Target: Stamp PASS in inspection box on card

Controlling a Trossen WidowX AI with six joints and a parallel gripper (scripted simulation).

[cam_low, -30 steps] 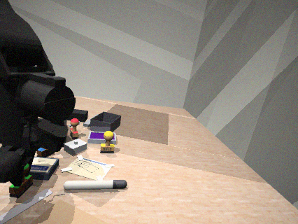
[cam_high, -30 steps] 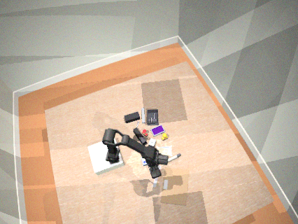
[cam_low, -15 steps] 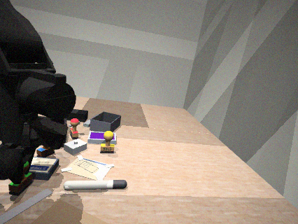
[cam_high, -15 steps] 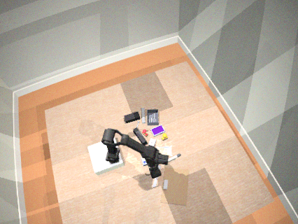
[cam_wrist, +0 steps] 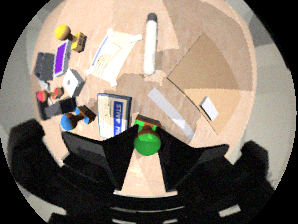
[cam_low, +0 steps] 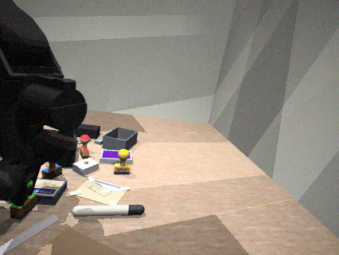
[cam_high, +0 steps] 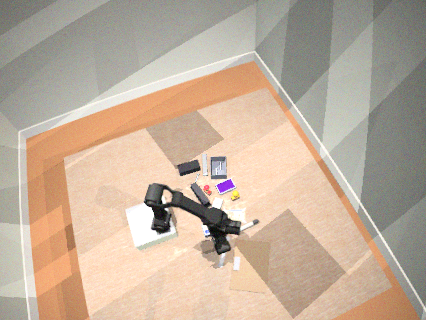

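Now: gripper tip 25 cm to the right of the purple ink pad, 12 cm short of it and 3 cm above it. The rest, counted from my gripper tip: green-knobbed stamp right at my gripper tip; ruler 6 cm to the right, 3 cm below, 1 cm ahead; blue-and-white tin 6 cm to the left, 2 cm below, 1 cm behind.
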